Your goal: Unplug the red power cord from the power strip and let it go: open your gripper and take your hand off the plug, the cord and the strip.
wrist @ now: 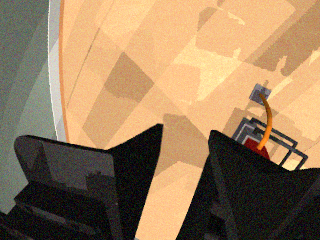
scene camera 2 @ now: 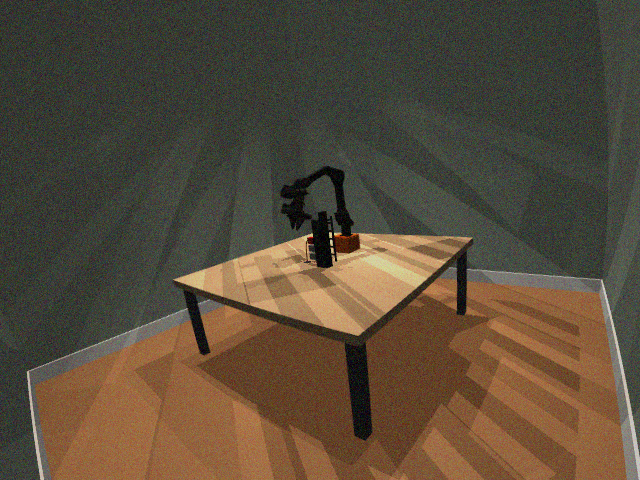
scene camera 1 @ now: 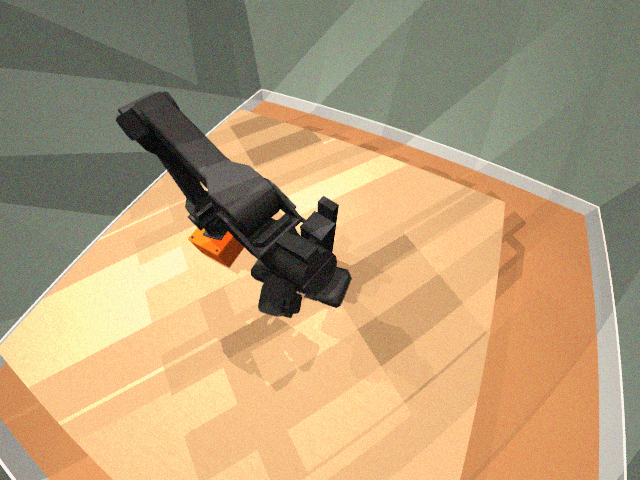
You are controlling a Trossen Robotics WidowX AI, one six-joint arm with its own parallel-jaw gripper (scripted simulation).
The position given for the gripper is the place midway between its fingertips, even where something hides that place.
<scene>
In view: the gripper (scene camera 1: pixel 312 294).
The gripper is seen too in the wrist view (wrist: pixel 186 132).
</scene>
